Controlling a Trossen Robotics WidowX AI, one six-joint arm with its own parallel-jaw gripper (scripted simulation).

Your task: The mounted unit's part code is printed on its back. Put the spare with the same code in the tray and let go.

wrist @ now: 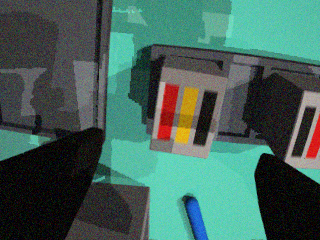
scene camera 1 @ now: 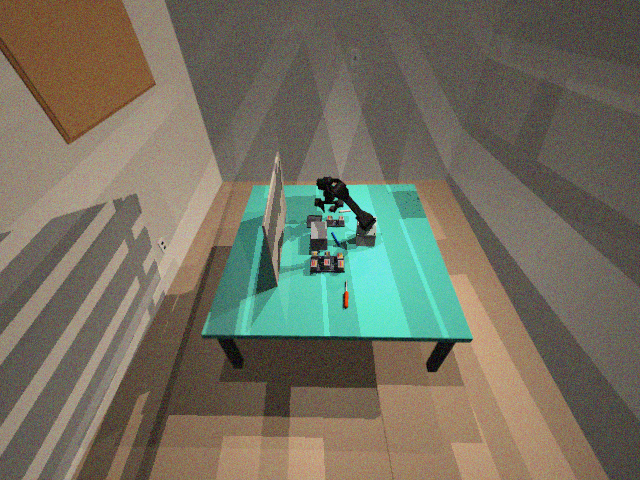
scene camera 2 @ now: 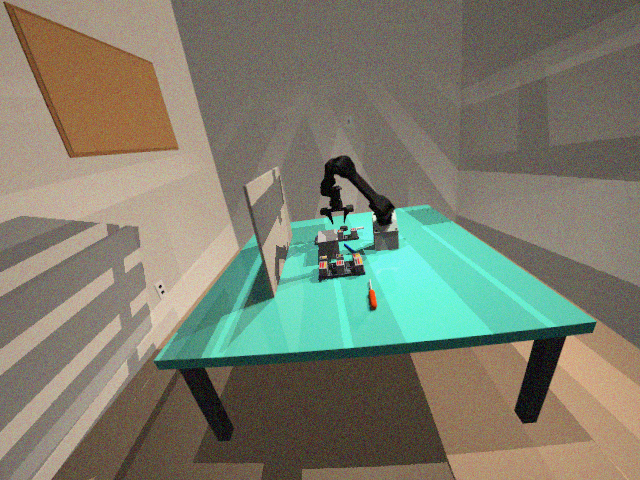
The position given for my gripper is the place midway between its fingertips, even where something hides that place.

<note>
My gripper (wrist: 181, 152) is open and holds nothing. Also in view: an upright panel (scene camera 2: 265, 198).
The upright panel shows as well in scene camera 1 (scene camera 1: 273, 224).
</note>
